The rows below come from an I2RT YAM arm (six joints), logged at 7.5 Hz.
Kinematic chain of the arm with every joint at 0, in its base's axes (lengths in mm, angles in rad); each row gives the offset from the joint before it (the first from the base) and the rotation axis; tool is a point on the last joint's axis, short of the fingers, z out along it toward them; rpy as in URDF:
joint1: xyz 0 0 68 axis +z
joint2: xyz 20 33.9 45.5 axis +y
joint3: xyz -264 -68.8 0 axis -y
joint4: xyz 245 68.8 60 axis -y
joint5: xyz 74 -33.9 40.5 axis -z
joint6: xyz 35.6 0 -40.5 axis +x
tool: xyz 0 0 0 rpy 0 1.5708 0
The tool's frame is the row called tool.
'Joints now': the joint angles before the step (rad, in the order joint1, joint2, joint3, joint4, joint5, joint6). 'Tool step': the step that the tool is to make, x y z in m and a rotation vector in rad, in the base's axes. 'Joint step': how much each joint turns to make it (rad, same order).
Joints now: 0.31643 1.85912 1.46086 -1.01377 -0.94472 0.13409
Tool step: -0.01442 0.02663 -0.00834 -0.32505 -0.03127 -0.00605
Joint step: 0.10681 0.00000 0.00040 -0.02483 0.32769 0.09077
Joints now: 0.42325 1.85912 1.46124 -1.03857 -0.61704 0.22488
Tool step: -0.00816 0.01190 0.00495 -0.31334 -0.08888 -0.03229
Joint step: 0.06941 0.00001 0.04160 -0.07059 0.33035 0.06864
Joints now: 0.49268 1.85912 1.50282 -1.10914 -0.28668 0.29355
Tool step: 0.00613 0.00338 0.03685 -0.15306 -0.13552 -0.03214
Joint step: 0.01984 0.00000 0.14879 -0.09882 0.20448 0.02594
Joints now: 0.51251 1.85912 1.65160 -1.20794 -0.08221 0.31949
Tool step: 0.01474 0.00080 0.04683 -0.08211 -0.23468 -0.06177
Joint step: 0.00116 0.00342 0.17431 -0.00647 0.19608 0.01717
